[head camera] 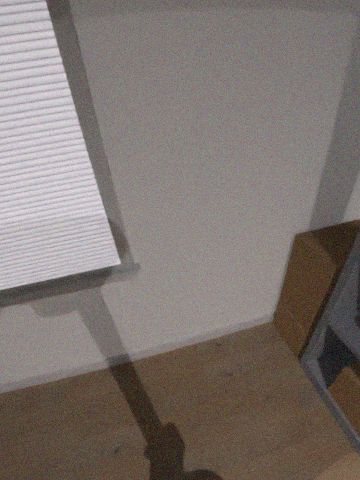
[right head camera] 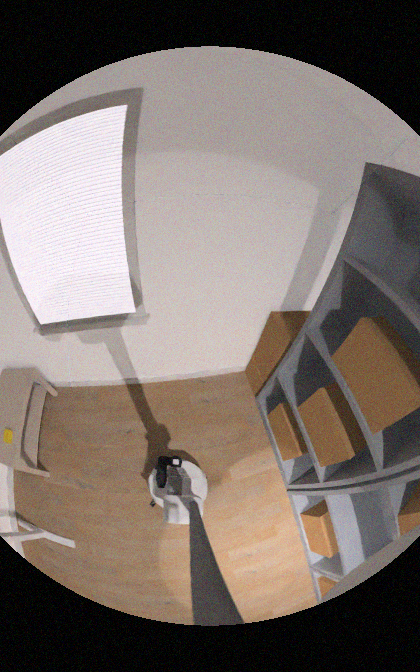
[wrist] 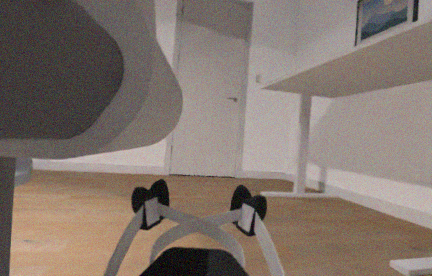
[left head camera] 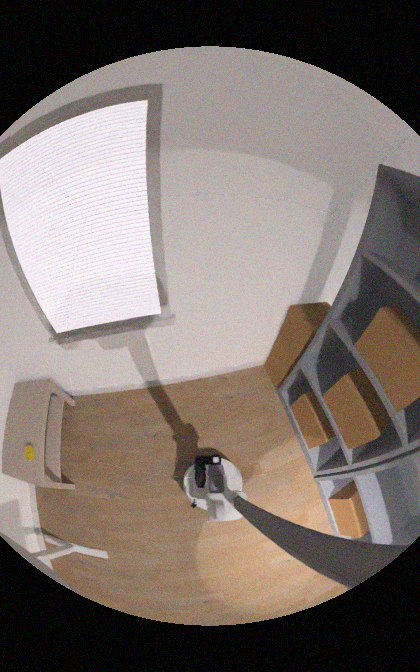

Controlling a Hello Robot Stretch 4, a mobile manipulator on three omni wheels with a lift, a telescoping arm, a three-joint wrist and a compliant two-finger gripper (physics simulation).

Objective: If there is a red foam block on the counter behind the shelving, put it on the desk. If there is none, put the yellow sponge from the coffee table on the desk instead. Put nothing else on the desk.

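Frame: origin at the robot's base, x ahead, y right, z down, level; centimetres.
Seen in the pictures: gripper, fingertip midpoint: (wrist: pixel 200 197).
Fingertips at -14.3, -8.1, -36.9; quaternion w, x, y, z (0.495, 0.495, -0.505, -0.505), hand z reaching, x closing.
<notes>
A point is followed by its place in that frame, as x, y, z.
The yellow sponge (left head camera: pixel 29 452) (right head camera: pixel 8 436) lies on top of the beige coffee table (left head camera: pixel 22 415) (right head camera: pixel 14 400), at the left edge of both side head camera views. The grey shelving (head camera: pixel 327 400) @[54.9, 71.7, -2.2] (left head camera: pixel 395 200) (right head camera: pixel 370 220) stands on the right. No counter and no red foam block show. The white desk (wrist: pixel 360 75) @[-148.8, -102.3, -89.7] shows from below at the right of the wrist view. My gripper (wrist: pixel 200 197) @[-14.3, -8.1, -36.9] is open and empty above the floor, with its two black fingertips wide apart. It is well away from the sponge.
Brown boxes (left head camera: pixel 390 350) (right head camera: pixel 375 370) sit in the shelving. A tall brown box (head camera: pixel 305 285) @[95.1, 63.0, -54.6] (left head camera: pixel 295 340) (right head camera: pixel 275 345) stands between the shelving's end and the wall. A white desk leg (left head camera: pixel 75 548) (right head camera: pixel 50 538) stands at lower left. A closed door (wrist: pixel 210 100) @[-285.9, -7.9, -85.3] is beyond the gripper.
</notes>
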